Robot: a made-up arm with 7 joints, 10 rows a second.
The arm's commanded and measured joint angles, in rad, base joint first. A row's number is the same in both.
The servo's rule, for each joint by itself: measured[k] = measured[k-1] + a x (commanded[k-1-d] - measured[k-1]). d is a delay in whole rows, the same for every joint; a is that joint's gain. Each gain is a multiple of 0.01, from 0.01 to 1. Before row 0 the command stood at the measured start. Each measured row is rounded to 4 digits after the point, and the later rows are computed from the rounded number. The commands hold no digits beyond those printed.
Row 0, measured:
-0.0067, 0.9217, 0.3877, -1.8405, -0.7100, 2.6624, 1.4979
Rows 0 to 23, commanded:
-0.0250, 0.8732, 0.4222, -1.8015, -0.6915, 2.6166, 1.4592
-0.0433, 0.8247, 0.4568, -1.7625, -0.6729, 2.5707, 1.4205
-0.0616, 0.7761, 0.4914, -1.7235, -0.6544, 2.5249, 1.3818
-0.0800, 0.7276, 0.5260, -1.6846, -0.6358, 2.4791, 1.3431
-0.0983, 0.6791, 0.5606, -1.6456, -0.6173, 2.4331, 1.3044
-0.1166, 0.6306, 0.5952, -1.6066, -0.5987, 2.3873, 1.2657
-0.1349, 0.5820, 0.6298, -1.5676, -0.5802, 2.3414, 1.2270
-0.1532, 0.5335, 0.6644, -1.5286, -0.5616, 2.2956, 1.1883
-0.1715, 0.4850, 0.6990, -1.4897, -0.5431, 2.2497, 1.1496
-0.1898, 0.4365, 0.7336, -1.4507, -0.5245, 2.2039, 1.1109
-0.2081, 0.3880, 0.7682, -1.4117, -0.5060, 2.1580, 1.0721
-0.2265, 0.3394, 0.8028, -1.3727, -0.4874, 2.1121, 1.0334
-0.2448, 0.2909, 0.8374, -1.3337, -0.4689, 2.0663, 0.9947
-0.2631, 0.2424, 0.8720, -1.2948, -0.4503, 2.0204, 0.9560
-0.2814, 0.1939, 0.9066, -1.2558, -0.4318, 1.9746, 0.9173
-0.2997, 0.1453, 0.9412, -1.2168, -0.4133, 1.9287, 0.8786
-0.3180, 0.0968, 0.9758, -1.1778, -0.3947, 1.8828, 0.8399
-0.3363, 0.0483, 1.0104, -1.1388, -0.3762, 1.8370, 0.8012
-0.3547, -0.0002, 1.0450, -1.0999, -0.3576, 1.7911, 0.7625
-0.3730, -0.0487, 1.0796, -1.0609, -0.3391, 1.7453, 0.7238
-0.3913, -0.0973, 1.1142, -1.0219, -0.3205, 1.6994, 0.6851
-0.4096, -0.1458, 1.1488, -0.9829, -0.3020, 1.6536, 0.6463
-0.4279, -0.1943, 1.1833, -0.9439, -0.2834, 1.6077, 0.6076
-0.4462, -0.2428, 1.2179, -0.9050, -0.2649, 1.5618, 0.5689
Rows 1 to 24, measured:
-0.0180, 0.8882, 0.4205, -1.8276, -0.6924, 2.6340, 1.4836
-0.0337, 0.8444, 0.4550, -1.8061, -0.6739, 2.5948, 1.4603
-0.0510, 0.7973, 0.4896, -1.7788, -0.6554, 2.5515, 1.4313
-0.0690, 0.7492, 0.5242, -1.7477, -0.6368, 2.5066, 1.3987
-0.0872, 0.7008, 0.5588, -1.7140, -0.6183, 2.4610, 1.3638
-0.1054, 0.6524, 0.5934, -1.6786, -0.5997, 2.4153, 1.3275
-0.1237, 0.6038, 0.6280, -1.6420, -0.5812, 2.3695, 1.2903
-0.1420, 0.5553, 0.6626, -1.6046, -0.5626, 2.3237, 1.2526
-0.1603, 0.5068, 0.6972, -1.5667, -0.5441, 2.2778, 1.2145
-0.1786, 0.4583, 0.7318, -1.5284, -0.5255, 2.2320, 1.1762
-0.1969, 0.4098, 0.7664, -1.4899, -0.5070, 2.1861, 1.1377
-0.2153, 0.3612, 0.8010, -1.4512, -0.4884, 2.1402, 1.0991
-0.2336, 0.3127, 0.8356, -1.4124, -0.4699, 2.0944, 1.0605
-0.2519, 0.2642, 0.8702, -1.3736, -0.4513, 2.0485, 1.0218
-0.2702, 0.2157, 0.9048, -1.3347, -0.4328, 2.0027, 0.9831
-0.2885, 0.1671, 0.9394, -1.2958, -0.4143, 1.9568, 0.9444
-0.3068, 0.1186, 0.9740, -1.2569, -0.3957, 1.9109, 0.9057
-0.3251, 0.0701, 1.0086, -1.2179, -0.3772, 1.8651, 0.8670
-0.3435, 0.0216, 1.0432, -1.1790, -0.3586, 1.8192, 0.8283
-0.3618, -0.0269, 1.0778, -1.1400, -0.3401, 1.7734, 0.7896
-0.3801, -0.0755, 1.1124, -1.1010, -0.3215, 1.7275, 0.7509
-0.3984, -0.1240, 1.1470, -1.0620, -0.3030, 1.6817, 0.7122
-0.4167, -0.1725, 1.1815, -1.0230, -0.2844, 1.6358, 0.6735
-0.4350, -0.2210, 1.2161, -0.9841, -0.2659, 1.5899, 0.6348
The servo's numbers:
d 0
a 0.62 0.69 0.95 0.33 0.95 0.62 0.37

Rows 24 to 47, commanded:
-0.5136, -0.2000, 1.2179, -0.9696, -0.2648, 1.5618, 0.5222
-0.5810, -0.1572, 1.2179, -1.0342, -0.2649, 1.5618, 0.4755
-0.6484, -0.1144, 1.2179, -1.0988, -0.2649, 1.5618, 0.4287
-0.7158, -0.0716, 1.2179, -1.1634, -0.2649, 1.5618, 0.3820
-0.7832, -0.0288, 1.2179, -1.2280, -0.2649, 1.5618, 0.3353
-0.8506, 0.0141, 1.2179, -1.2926, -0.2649, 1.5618, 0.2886
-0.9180, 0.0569, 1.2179, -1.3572, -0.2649, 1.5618, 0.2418
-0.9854, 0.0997, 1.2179, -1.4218, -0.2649, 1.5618, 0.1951
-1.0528, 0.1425, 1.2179, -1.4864, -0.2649, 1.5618, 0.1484
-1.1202, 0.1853, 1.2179, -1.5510, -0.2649, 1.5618, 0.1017
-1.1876, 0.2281, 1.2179, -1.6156, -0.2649, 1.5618, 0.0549
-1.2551, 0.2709, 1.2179, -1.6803, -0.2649, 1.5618, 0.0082
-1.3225, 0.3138, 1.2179, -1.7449, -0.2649, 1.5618, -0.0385
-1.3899, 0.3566, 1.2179, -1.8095, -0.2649, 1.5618, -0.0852
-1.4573, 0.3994, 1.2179, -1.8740, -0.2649, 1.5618, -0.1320
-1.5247, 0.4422, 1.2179, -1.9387, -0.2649, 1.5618, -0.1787
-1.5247, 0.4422, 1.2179, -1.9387, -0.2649, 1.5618, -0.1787
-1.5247, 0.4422, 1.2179, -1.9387, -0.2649, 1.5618, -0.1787
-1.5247, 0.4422, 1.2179, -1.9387, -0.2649, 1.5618, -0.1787
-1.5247, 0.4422, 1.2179, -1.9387, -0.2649, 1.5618, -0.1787
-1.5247, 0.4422, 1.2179, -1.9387, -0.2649, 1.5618, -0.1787
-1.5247, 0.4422, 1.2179, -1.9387, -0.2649, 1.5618, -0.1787
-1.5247, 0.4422, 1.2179, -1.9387, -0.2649, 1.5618, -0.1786
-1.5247, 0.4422, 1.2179, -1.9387, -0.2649, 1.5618, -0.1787
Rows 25 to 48, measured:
-0.4837, -0.2065, 1.2178, -0.9793, -0.2649, 1.5725, 0.5931
-0.5440, -0.1725, 1.2179, -0.9974, -0.2649, 1.5659, 0.5496
-0.6087, -0.1324, 1.2179, -1.0309, -0.2649, 1.5634, 0.5049
-0.6751, -0.0904, 1.2179, -1.0746, -0.2649, 1.5624, 0.4594
-0.7421, -0.0479, 1.2179, -1.1252, -0.2649, 1.5620, 0.4135
-0.8094, -0.0051, 1.2179, -1.1804, -0.2649, 1.5619, 0.3673
-0.8767, 0.0377, 1.2179, -1.2387, -0.2649, 1.5618, 0.3209
-0.9441, 0.0805, 1.2179, -1.2991, -0.2649, 1.5618, 0.2744
-1.0115, 0.1233, 1.2179, -1.3609, -0.2649, 1.5618, 0.2278
-1.0789, 0.1661, 1.2179, -1.4236, -0.2649, 1.5618, 0.1811
-1.1463, 0.2089, 1.2179, -1.4870, -0.2649, 1.5618, 0.1344
-1.2138, 0.2517, 1.2179, -1.5508, -0.2649, 1.5618, 0.0877
-1.2812, 0.2945, 1.2179, -1.6149, -0.2649, 1.5618, 0.0410
-1.3486, 0.3373, 1.2179, -1.6791, -0.2649, 1.5618, -0.0057
-1.4160, 0.3801, 1.2179, -1.7434, -0.2649, 1.5618, -0.0524
-1.4834, 0.4229, 1.2179, -1.8078, -0.2649, 1.5618, -0.0991
-1.5090, 0.4362, 1.2179, -1.8510, -0.2649, 1.5618, -0.1286
-1.5187, 0.4403, 1.2179, -1.8799, -0.2649, 1.5618, -0.1471
-1.5224, 0.4416, 1.2179, -1.8993, -0.2649, 1.5618, -0.1588
-1.5238, 0.4420, 1.2179, -1.9123, -0.2649, 1.5618, -0.1662
-1.5244, 0.4421, 1.2179, -1.9210, -0.2649, 1.5618, -0.1708
-1.5246, 0.4422, 1.2179, -1.9268, -0.2649, 1.5618, -0.1737
-1.5247, 0.4422, 1.2179, -1.9307, -0.2649, 1.5618, -0.1755
-1.5247, 0.4422, 1.2179, -1.9333, -0.2649, 1.5618, -0.1767

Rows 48 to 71, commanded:
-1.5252, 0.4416, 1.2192, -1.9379, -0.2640, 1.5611, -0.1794
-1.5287, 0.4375, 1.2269, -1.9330, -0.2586, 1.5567, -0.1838
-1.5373, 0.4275, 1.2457, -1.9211, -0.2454, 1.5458, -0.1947
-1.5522, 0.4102, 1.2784, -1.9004, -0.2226, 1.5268, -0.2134
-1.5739, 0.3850, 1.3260, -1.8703, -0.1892, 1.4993, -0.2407
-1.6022, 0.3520, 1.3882, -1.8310, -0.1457, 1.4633, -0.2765
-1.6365, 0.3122, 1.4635, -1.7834, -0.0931, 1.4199, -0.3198
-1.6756, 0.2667, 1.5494, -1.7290, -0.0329, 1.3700, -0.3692
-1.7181, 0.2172, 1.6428, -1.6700, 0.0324, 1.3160, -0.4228
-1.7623, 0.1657, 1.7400, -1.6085, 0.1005, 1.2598, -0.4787
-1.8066, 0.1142, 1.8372, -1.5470, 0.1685, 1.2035, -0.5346
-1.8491, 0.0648, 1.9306, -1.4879, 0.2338, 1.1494, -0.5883
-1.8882, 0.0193, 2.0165, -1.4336, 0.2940, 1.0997, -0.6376
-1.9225, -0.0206, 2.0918, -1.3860, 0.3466, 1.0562, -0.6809
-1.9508, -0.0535, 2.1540, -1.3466, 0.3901, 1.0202, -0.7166
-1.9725, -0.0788, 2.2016, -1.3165, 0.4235, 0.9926, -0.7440
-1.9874, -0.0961, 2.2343, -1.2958, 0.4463, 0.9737, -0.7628
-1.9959, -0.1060, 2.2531, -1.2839, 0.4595, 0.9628, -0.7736
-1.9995, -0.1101, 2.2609, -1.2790, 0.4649, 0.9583, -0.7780
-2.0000, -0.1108, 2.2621, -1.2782, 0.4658, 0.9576, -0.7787
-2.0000, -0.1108, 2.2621, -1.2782, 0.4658, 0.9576, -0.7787
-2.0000, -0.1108, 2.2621, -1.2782, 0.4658, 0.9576, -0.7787
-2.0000, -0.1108, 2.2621, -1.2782, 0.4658, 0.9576, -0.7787
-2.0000, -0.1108, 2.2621, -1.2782, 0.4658, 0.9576, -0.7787
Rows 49 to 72, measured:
-1.5250, 0.4418, 1.2191, -1.9348, -0.2640, 1.5614, -0.1777
-1.5273, 0.4388, 1.2265, -1.9342, -0.2589, 1.5585, -0.1800
-1.5335, 0.4310, 1.2447, -1.9299, -0.2461, 1.5506, -0.1854
-1.5451, 0.4166, 1.2767, -1.9202, -0.2238, 1.5358, -0.1958
-1.5630, 0.3948, 1.3235, -1.9037, -0.1909, 1.5132, -0.2124
-1.5873, 0.3653, 1.3850, -1.8797, -0.1480, 1.4823, -0.2361
-1.6178, 0.3287, 1.4596, -1.8479, -0.0958, 1.4436, -0.2671
-1.6536, 0.2859, 1.5449, -1.8087, -0.0360, 1.3980, -0.3049
-1.6936, 0.2385, 1.6379, -1.7629, 0.0290, 1.3472, -0.3485
-1.7362, 0.1883, 1.7349, -1.7119, 0.0969, 1.2930, -0.3967
-1.7798, 0.1372, 1.8321, -1.6575, 0.1649, 1.2375, -0.4477
-1.8228, 0.0872, 1.9257, -1.6015, 0.2304, 1.1829, -0.4997
-1.8633, 0.0403, 2.0120, -1.5461, 0.2908, 1.1313, -0.5507
-1.9000, -0.0017, 2.0878, -1.4933, 0.3438, 1.0847, -0.5989
-1.9315, -0.0374, 2.1507, -1.4449, 0.3878, 1.0447, -0.6424
-1.9569, -0.0660, 2.1991, -1.4025, 0.4217, 1.0124, -0.6800
-1.9758, -0.0868, 2.2325, -1.3673, 0.4451, 0.9884, -0.7106
-1.9883, -0.1000, 2.2521, -1.3398, 0.4588, 0.9725, -0.7339
-1.9952, -0.1070, 2.2605, -1.3197, 0.4646, 0.9637, -0.7502
-1.9982, -0.1096, 2.2620, -1.3060, 0.4657, 0.9599, -0.7607
-1.9993, -0.1104, 2.2621, -1.2968, 0.4658, 0.9585, -0.7674
-1.9997, -0.1107, 2.2621, -1.2907, 0.4658, 0.9579, -0.7716
-1.9999, -0.1108, 2.2621, -1.2866, 0.4658, 0.9577, -0.7742
-2.0000, -0.1108, 2.2621, -1.2838, 0.4658, 0.9576, -0.7759

